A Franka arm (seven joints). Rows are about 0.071 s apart.
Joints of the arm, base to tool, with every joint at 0 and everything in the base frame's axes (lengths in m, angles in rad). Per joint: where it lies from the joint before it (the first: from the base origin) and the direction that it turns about. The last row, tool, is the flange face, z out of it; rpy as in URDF.
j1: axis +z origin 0 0 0.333
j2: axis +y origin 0 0 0
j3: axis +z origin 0 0 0.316
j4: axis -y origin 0.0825 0 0
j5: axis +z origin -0.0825 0 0.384
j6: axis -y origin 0 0 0
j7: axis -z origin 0.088 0 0
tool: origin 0 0 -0.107 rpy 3.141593 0 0
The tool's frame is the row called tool.
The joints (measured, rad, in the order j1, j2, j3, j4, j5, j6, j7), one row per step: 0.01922, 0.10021, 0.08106, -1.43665, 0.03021, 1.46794, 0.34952; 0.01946, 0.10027, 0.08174, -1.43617, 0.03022, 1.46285, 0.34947; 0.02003, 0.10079, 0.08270, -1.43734, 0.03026, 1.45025, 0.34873; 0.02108, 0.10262, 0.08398, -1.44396, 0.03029, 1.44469, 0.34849; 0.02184, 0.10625, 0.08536, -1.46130, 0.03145, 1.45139, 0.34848; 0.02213, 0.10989, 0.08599, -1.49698, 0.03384, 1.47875, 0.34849; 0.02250, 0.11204, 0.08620, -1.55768, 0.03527, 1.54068, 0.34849; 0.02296, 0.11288, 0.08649, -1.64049, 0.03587, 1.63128, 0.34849; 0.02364, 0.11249, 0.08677, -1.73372, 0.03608, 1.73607, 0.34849; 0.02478, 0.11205, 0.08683, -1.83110, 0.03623, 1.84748, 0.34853
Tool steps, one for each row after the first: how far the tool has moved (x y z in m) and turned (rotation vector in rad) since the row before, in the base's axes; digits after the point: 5 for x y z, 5 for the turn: -0.00060, 0.00046, -0.00022, -0.00039, 0.00464, 0.00116; -0.00139, 0.00074, -0.00183, -0.00122, 0.01419, 0.00276; -0.00040, 0.00126, -0.00451, -0.00112, 0.01394, 0.00283; 0.00115, 0.00141, -0.00951, 0.00010, 0.01434, 0.00205; 0.00261, 0.00105, -0.01644, 0.00146, 0.01219, 0.00005; 0.00403, 0.00093, -0.02473, 0.00138, 0.00112, -0.00166; 0.00334, 0.00086, -0.03235, 0.00099, -0.00680, -0.00260; 0.00059, 0.00062, -0.03551, 0.00065, -0.01185, -0.00287; -0.00276, 0.00033, -0.03667, 0.00042, -0.01440, -0.00284
